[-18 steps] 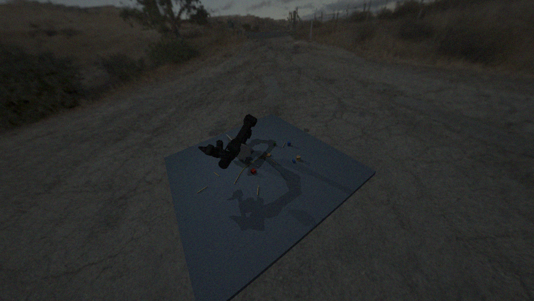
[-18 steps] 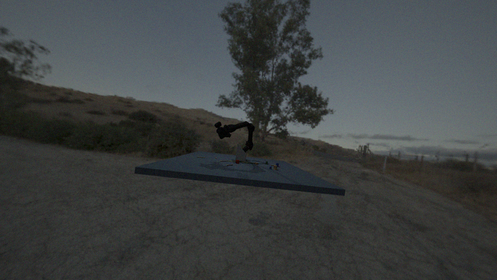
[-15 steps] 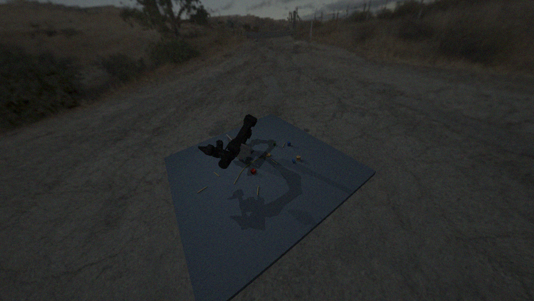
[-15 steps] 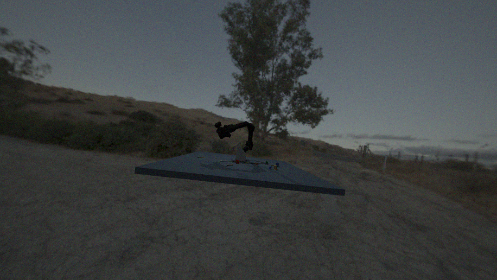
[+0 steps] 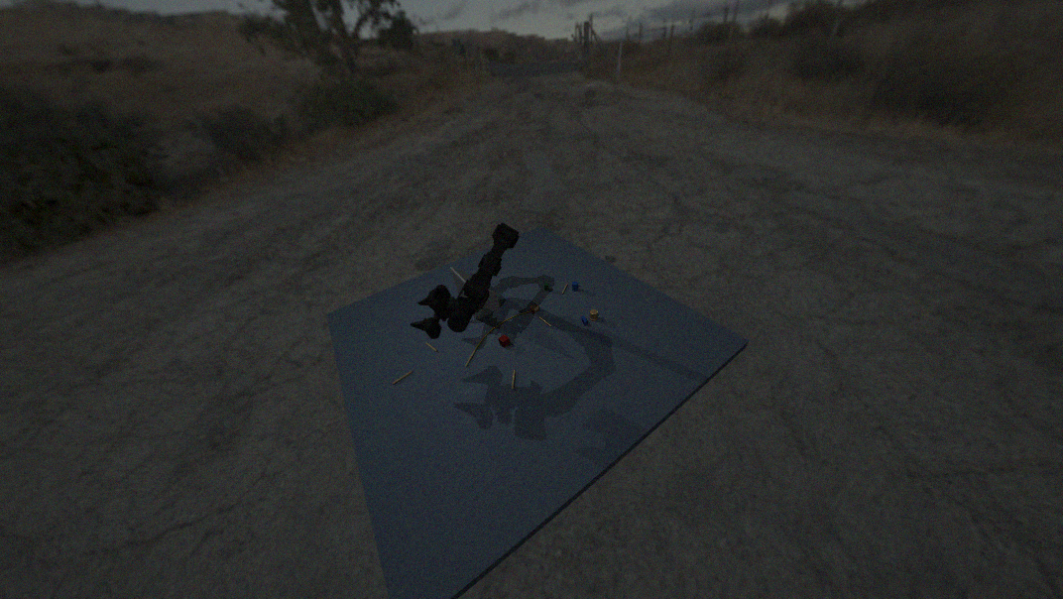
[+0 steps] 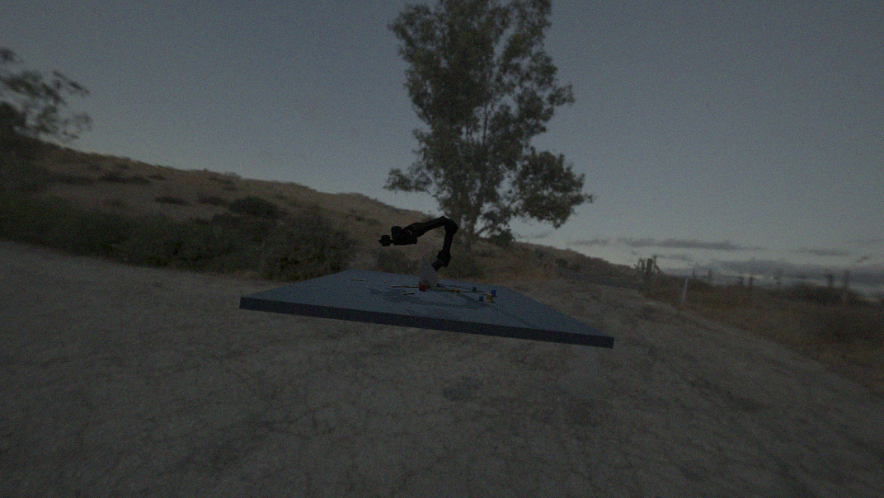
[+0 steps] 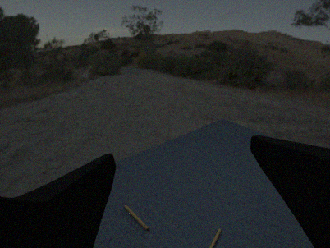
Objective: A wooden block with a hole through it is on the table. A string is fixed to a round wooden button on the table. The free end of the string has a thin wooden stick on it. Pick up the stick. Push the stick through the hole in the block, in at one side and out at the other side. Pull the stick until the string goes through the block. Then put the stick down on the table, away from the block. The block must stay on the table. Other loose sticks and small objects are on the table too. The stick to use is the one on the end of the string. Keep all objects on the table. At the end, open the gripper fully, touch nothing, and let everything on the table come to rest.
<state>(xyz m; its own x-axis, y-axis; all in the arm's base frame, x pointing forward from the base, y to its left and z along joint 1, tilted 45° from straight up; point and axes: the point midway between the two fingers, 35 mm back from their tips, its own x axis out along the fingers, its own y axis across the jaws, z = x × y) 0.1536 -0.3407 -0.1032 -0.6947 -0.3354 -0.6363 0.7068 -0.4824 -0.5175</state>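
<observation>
Now: the red block 120 mm ahead of my gripper tip, 240 mm to the left of it and 240 mm below it. The rest, counted from my gripper tip: thin wooden stick: 70 mm ahead, 110 mm to the left, 250 mm below; then green object: 590 mm to the left, 240 mm below; then blue object: 280 mm ahead, 540 mm to the left, 240 mm below.
</observation>
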